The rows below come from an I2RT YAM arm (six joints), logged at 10 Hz.
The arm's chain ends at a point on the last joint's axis. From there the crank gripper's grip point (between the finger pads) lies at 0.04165 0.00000 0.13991 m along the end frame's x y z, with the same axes.
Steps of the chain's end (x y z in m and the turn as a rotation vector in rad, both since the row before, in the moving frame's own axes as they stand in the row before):
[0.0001 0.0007 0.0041 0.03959 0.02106 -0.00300]
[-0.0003 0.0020 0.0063 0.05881 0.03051 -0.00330]
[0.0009 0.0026 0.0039 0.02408 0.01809 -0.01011]
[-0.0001 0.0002 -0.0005 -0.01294 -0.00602 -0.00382]
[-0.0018 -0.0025 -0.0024 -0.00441 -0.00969 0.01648]
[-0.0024 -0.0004 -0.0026 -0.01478 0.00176 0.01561]
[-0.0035 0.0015 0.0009 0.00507 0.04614 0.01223]
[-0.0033 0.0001 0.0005 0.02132 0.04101 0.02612]
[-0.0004 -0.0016 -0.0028 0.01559 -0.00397 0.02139]
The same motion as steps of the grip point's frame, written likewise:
[0.0030 -0.0049 0.0031 0.03959 0.02106 -0.00300]
[0.0039 -0.0063 0.0047 0.05881 0.03051 -0.00330]
[0.0034 -0.0012 0.0031 0.02408 0.01809 -0.01011]
[-0.0009 0.0019 -0.0003 -0.01294 -0.00602 -0.00382]
[-0.0032 -0.0012 -0.0020 -0.00441 -0.00969 0.01648]
[-0.0022 0.0023 -0.0027 -0.01478 0.00176 0.01561]
[0.0029 0.0013 -0.0012 0.00507 0.04614 0.01223]
[0.0024 -0.0017 -0.0013 0.02132 0.04101 0.02612]
[-0.0009 -0.0029 -0.0026 0.01559 -0.00397 0.02139]

